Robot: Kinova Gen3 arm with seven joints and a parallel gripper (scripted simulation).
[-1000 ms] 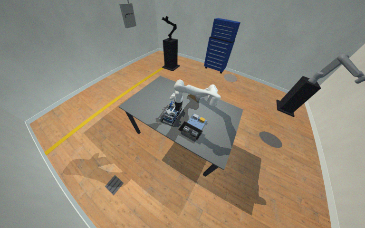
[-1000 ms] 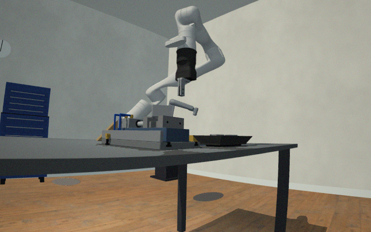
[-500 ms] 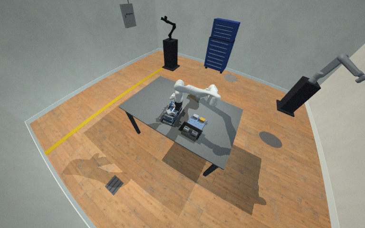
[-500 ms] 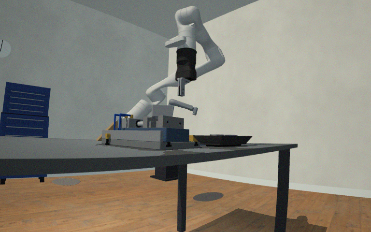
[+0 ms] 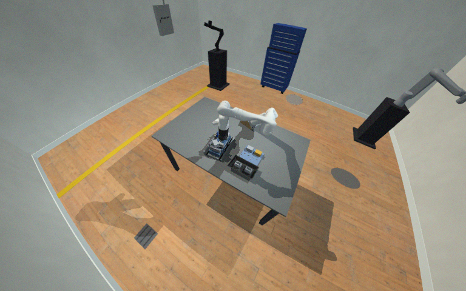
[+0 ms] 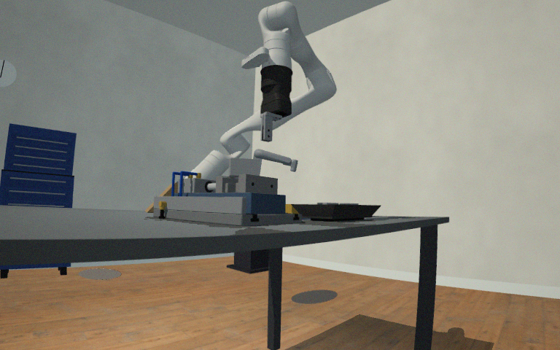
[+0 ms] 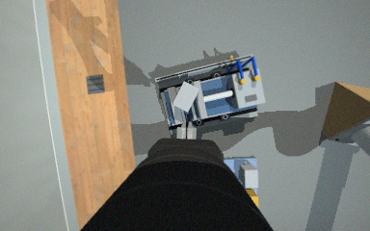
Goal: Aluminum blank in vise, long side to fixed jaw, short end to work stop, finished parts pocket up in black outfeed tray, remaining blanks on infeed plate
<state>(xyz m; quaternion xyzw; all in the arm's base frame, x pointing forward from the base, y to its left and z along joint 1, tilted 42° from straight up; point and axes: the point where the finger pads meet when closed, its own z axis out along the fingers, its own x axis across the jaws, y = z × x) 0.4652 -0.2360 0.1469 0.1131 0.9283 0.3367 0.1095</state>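
Right now the gray blank is 9 cm below my hand and 6 cm to the right of it. Also, from my hand: yellow brass blank: 30 cm to the left, 18 cm below, 17 cm behind.
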